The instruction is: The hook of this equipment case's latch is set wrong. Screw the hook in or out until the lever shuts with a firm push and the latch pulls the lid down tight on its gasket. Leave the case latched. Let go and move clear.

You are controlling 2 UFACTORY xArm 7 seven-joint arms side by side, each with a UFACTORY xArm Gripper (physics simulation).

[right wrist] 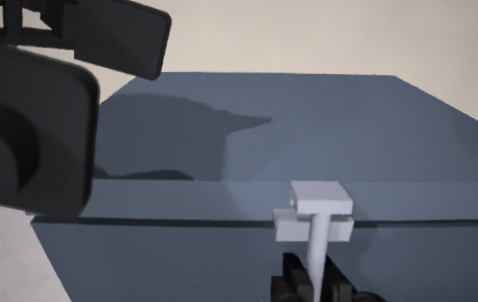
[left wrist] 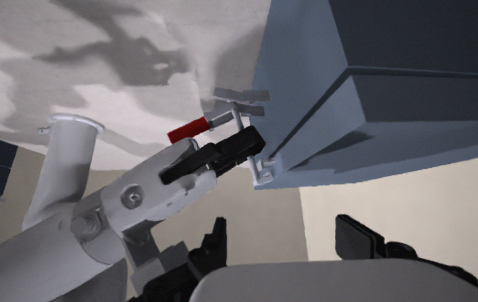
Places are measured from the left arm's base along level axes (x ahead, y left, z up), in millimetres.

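Pixels of known places: left gripper, fingertip midpoint: (right wrist: 143, 79) (left wrist: 281, 234); right gripper, fingertip midpoint: (right wrist: 302, 280) (left wrist: 258, 137); right arm's base, origin of the base link: (left wrist: 78, 123).
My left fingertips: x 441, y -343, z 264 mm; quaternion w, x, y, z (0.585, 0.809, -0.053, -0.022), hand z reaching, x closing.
For each thing: its top centre in the pictures, then the offset to it from my left fingertips. "spot": a spot on its surface instead. Level surfaces: height alone.
- latch lever's red grip, middle of its top: (left wrist: 188, 145) dx -97, dy -49, dz -97 mm
- grey hook rod, middle of its top: (right wrist: 330, 211) (left wrist: 250, 185) dx -24, dy -63, dz -46 mm
- flat head, surface spot: (right wrist: 322, 197) spot: dx -15, dy -64, dz -46 mm
- pale surface, its level: dz -264 mm
The blue equipment case (left wrist: 300, 65) (right wrist: 325, 125) has its lid down, with a dark seam along the front. The latch lever's red grip (left wrist: 187, 130) points out and away from the case in the left wrist view. The grey hook rod (left wrist: 238, 119) (right wrist: 318, 240) runs up from the lever to a flat head (right wrist: 322, 197) in front of the lid's edge, just above the keeper block (right wrist: 291, 229). My right gripper (left wrist: 258, 137) (right wrist: 302, 279) is shut on the hook rod below the head. My left gripper (left wrist: 281, 234) (right wrist: 143, 79) is open and empty, off to one side of the latch.
Grey latch brackets (left wrist: 255, 95) stand on the case front beside the lever. The right arm (left wrist: 117, 200) reaches in from the lower left of the left wrist view. A grey upright arm link (left wrist: 67, 160) stands behind it. A pale surface (left wrist: 30, 90) lies beside the case.
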